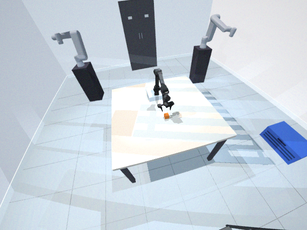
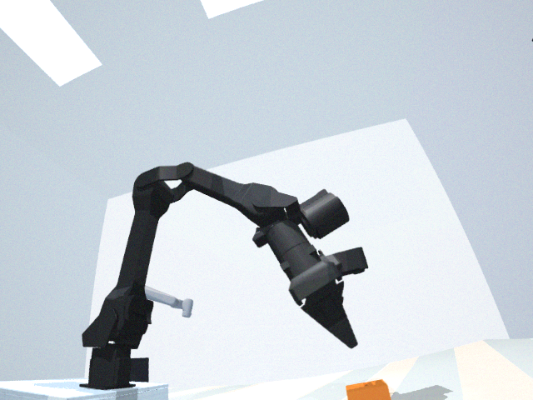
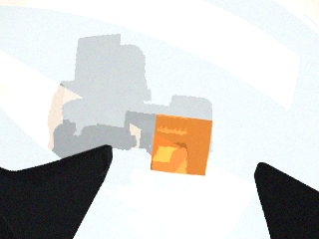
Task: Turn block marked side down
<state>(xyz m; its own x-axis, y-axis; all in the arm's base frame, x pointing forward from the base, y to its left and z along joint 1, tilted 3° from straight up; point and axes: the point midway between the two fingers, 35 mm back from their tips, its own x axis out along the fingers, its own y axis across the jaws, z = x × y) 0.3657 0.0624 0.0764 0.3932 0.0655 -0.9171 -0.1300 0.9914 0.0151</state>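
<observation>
My gripper tip is 8 cm above the block and 1 cm past it.
</observation>
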